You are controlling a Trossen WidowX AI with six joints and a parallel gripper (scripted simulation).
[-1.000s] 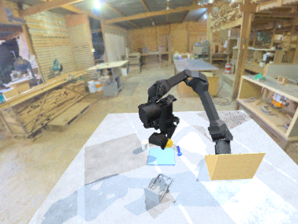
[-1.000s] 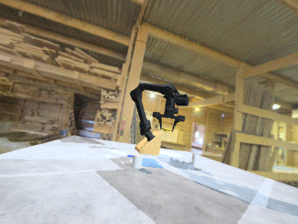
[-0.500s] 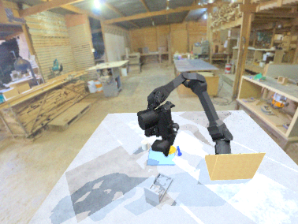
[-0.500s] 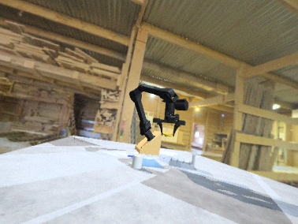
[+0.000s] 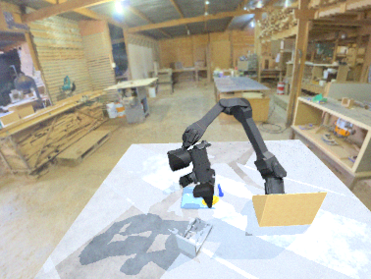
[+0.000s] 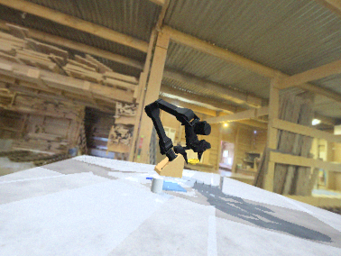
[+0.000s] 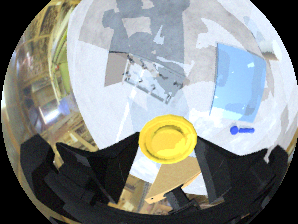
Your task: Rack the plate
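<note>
Now: the dish rack 5 cm ahead of my gripper tip, 7 cm to the left of it and 9 cm below it. Round my gripper tip: plate (1 cm above); then white cup (16 cm ahead, 21 cm to the right, 9 cm below).
</note>
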